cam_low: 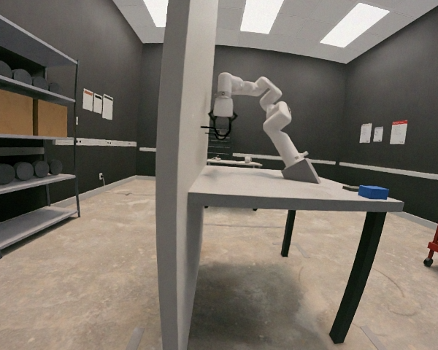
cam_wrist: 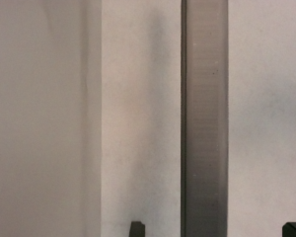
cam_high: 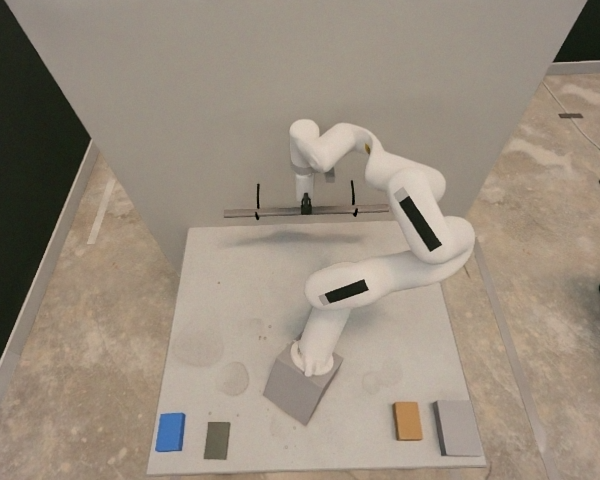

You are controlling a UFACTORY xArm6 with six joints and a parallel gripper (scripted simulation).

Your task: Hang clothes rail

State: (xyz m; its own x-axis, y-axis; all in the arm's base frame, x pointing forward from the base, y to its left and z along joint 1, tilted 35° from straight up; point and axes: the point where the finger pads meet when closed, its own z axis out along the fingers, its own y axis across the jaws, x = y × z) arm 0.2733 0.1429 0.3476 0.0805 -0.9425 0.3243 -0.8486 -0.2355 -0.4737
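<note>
Now: hand 5 cm above the clothes rail. The rest, counted from my hand: orange block (57 cm behind, 31 cm to the right, 23 cm below); then dark grey block (65 cm behind, 25 cm below, 20 cm to the left); then wall panel (17 cm above, 12 cm ahead, 1 cm to the left).
</note>
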